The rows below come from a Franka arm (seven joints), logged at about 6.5 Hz.
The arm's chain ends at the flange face. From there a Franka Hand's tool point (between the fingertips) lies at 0.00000 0.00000 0.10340 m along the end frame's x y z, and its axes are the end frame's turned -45 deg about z.
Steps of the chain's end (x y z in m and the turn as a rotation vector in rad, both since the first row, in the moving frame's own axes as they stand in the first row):
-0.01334 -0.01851 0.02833 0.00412 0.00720 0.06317
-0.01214 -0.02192 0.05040 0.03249 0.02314 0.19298
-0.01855 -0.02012 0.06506 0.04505 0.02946 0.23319
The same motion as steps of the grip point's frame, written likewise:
0.00448 -0.02227 0.02833 -0.00218 0.00800 0.06317
0.01102 -0.02437 0.05032 0.00661 0.03934 0.19298
0.00664 -0.02784 0.06491 0.01102 0.05269 0.23319

